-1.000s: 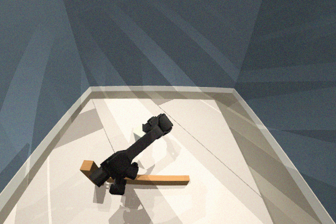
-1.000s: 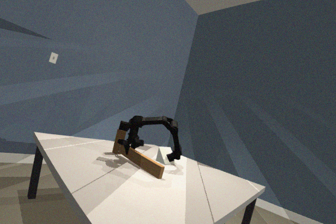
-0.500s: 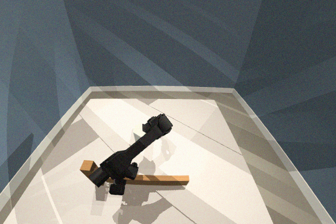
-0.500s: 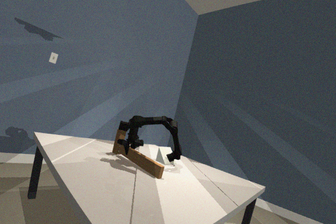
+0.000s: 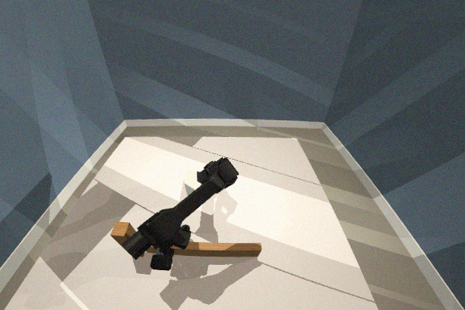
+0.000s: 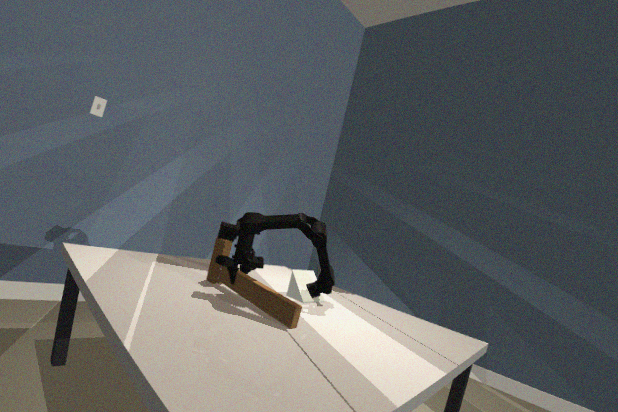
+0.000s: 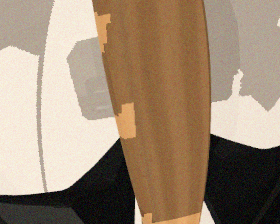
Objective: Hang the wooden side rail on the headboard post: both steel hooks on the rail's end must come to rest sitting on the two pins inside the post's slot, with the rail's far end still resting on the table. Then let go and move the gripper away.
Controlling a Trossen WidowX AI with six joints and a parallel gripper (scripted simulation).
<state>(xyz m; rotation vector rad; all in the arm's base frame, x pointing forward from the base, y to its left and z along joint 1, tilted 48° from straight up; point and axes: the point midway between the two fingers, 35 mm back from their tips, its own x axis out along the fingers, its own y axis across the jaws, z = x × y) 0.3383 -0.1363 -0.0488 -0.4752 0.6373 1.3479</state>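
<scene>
My gripper tip is now 140 mm to the left of the headboard post, 40 mm below it and 20 mm past it.
</scene>
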